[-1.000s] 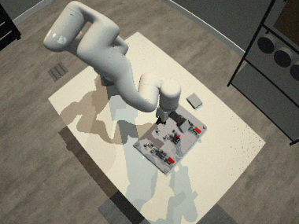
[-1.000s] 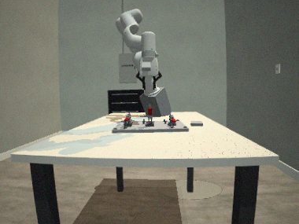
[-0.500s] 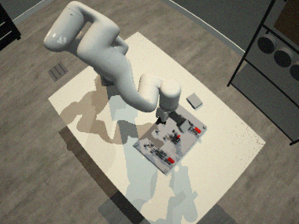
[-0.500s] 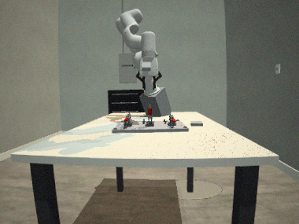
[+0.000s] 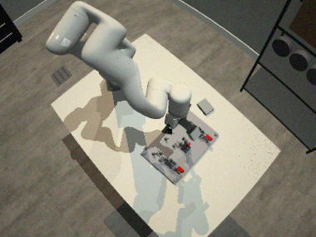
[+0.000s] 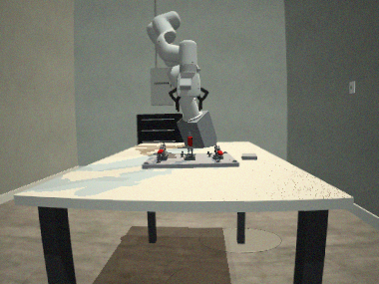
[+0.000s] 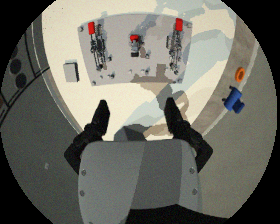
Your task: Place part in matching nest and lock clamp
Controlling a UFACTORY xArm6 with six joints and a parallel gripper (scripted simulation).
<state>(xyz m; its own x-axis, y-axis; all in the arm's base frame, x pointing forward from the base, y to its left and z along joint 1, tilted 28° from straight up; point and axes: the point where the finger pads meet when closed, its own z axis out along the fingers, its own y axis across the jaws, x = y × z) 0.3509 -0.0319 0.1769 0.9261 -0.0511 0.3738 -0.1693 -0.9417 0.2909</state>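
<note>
Right now my hand is 250 mm to the right of the grey block part, 210 mm above it and 50 mm short of it. From my hand the other things lie so: grey fixture plate (210 mm below, 50 mm ahead, 10 mm to the right).
</note>
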